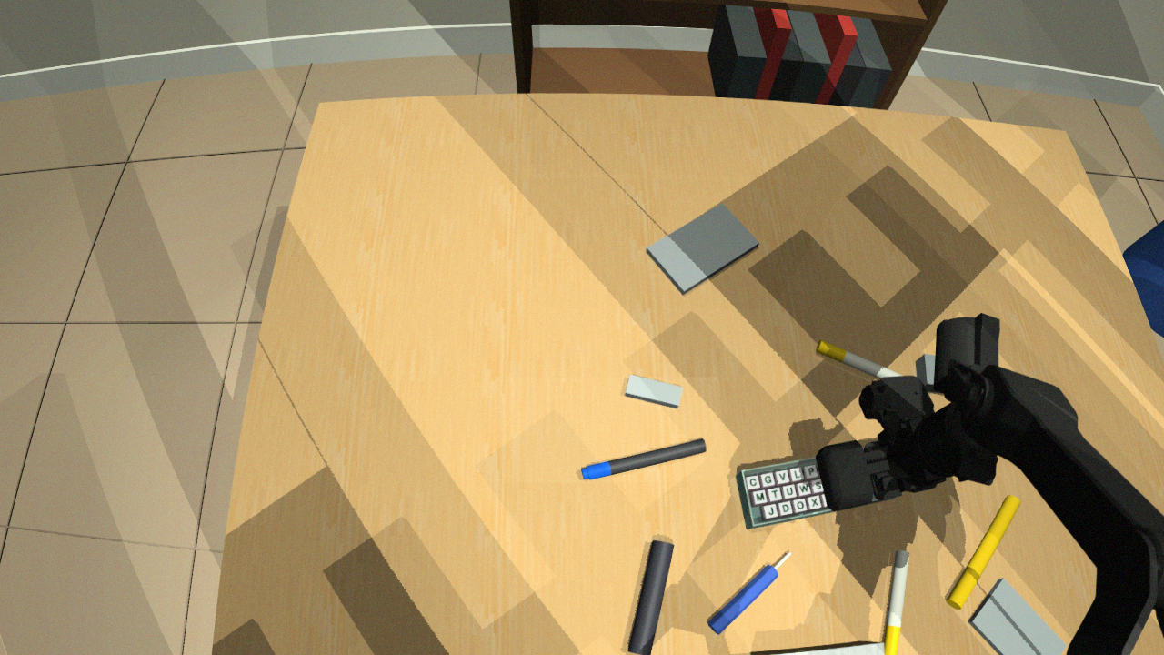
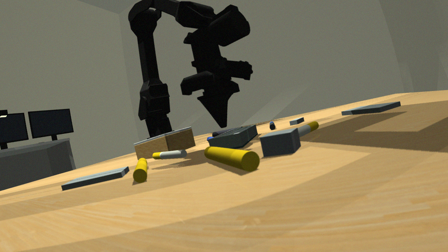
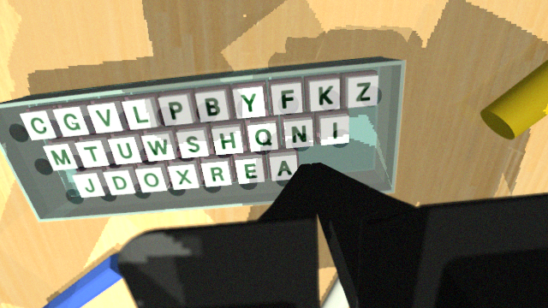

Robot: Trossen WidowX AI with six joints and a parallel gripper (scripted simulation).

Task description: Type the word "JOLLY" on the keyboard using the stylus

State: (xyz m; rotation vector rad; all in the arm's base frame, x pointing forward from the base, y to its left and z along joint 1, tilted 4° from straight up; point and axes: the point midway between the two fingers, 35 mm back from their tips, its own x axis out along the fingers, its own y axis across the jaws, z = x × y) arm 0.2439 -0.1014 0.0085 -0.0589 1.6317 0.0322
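Right now my gripper tip is 70 mm past the stylus tip, 100 mm to the right of it and 30 mm above it. Round my gripper tip: yellow cylinder (50 mm ahead, 150 mm to the right, 30 mm below); then stylus (90 mm behind, 130 mm to the left, 30 mm below); then grey cube (130 mm ahead, 140 mm to the right, 30 mm below).
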